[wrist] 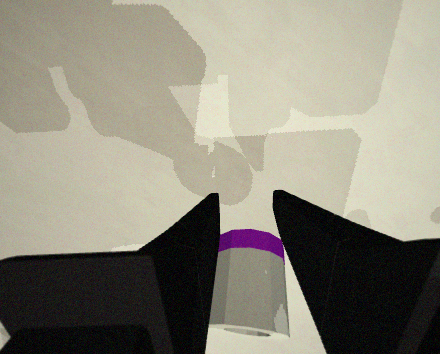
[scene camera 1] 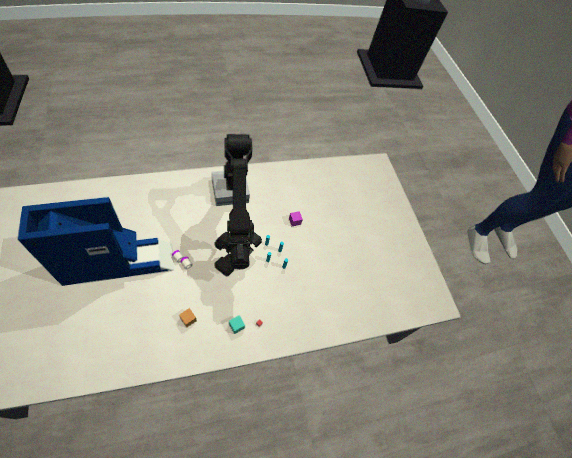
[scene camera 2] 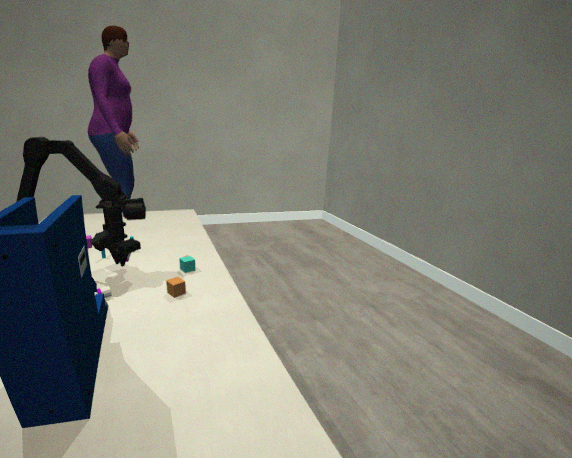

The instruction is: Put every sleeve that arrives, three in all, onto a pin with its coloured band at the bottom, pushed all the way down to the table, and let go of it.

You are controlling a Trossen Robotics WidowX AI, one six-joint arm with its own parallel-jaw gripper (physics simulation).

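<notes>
My gripper (scene camera 2: pixel 122 261) (wrist: pixel 245 200) is shut on a grey-white sleeve (wrist: pixel 248 280) and holds it above the table, with its purple band toward the fingertips, the lower end. A bit of the band shows beside a finger in scene camera 2. In scene camera 1 the fingertips and held sleeve are hidden under the wrist, left of the pins. Several teal pins (scene camera 1: pixel 281 247) (scene camera 2: pixel 103 253) stand bare. Two white sleeves with purple bands, one (scene camera 1: pixel 177 255) upper left and one (scene camera 1: pixel 186 262) lower right, lie tipped over by the chute mouth.
A blue dispenser (scene camera 1: pixel 90 260) (scene camera 2: pixel 60 320) with a chute stands on the left of the table (scene camera 1: pixel 340 300) (scene camera 2: pixel 210 360). A magenta cube (scene camera 1: pixel 296 218) (scene camera 2: pixel 89 242) lies behind the pins. An orange cube (scene camera 1: pixel 188 317) (scene camera 2: pixel 176 287), a teal cube (scene camera 1: pixel 237 324) (scene camera 2: pixel 187 264) and a small red cube (scene camera 1: pixel 259 323) lie toward the front.
</notes>
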